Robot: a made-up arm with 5 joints.
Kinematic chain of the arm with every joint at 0, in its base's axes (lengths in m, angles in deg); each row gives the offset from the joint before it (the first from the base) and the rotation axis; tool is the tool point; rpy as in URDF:
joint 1: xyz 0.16 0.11 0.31 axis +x
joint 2: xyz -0.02 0 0.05 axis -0.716 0.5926 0.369
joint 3: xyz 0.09 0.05 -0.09 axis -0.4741 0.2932 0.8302
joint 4: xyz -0.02 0 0.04 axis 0.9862 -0.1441 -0.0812
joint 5: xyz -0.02 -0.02 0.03 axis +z
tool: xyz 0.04 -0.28 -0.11 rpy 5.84 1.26 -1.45
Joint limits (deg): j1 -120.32..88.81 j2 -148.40..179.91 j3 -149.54..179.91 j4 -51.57..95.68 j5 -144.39..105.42
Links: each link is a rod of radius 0.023 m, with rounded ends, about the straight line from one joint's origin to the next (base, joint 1, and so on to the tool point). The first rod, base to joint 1, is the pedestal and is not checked.
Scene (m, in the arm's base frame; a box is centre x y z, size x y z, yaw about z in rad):
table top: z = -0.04
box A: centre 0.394 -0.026 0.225 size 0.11 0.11 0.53 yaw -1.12
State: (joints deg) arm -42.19 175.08 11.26 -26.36 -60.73
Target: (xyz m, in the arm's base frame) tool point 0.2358 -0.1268 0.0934
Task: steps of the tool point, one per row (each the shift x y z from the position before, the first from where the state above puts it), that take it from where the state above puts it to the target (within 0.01 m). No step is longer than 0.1 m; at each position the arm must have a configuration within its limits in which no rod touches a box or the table.
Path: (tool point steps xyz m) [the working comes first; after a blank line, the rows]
Joints at the target: 5.54 166.86 70.57 -3.92 -0.37
Straight joint move there: touches box A.

1: 0.0206 -0.0420 -0.0073
2: 0.0122 -0.0398 -0.0163
3: 0.0034 -0.0341 -0.0250
4: -0.0053 -0.0250 -0.0317
5: -0.0127 -0.0136 -0.0353
6: -0.0186 -0.0018 -0.0349
7: -0.0224 0.0089 -0.0311
8: -0.0271 -0.0528 -0.0149
9: -0.0177 -0.0642 0.0022
10: -0.0052 -0.0662 0.0217
11: 0.0092 -0.0570 0.0389

